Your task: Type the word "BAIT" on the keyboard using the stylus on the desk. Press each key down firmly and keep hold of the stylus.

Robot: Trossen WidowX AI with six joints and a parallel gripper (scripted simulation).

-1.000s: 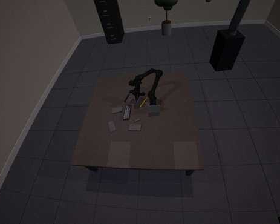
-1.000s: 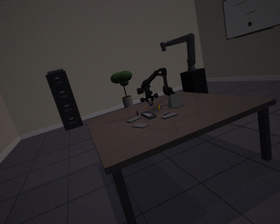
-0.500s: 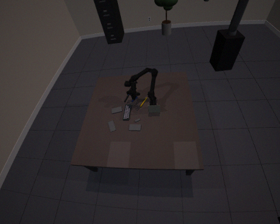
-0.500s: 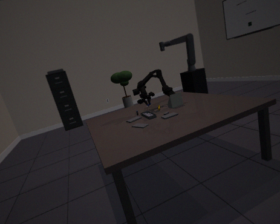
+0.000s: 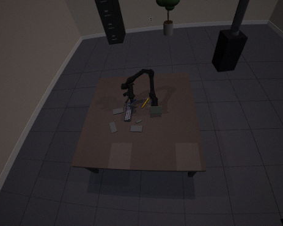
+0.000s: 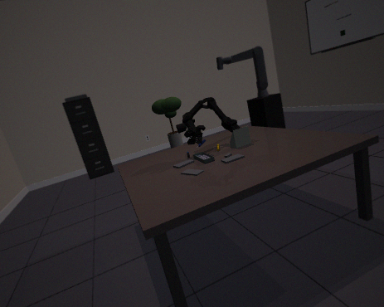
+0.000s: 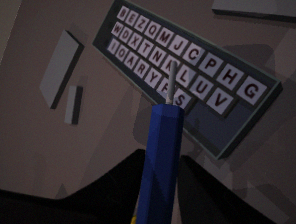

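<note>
My gripper tip is now 10 mm short of the blue stylus and 10 mm to the right of it. Also, from my gripper tip: yellow pen (150 mm behind, 30 mm to the right, 80 mm below); eraser-like block (60 mm behind, 220 mm to the left, 80 mm below).
</note>
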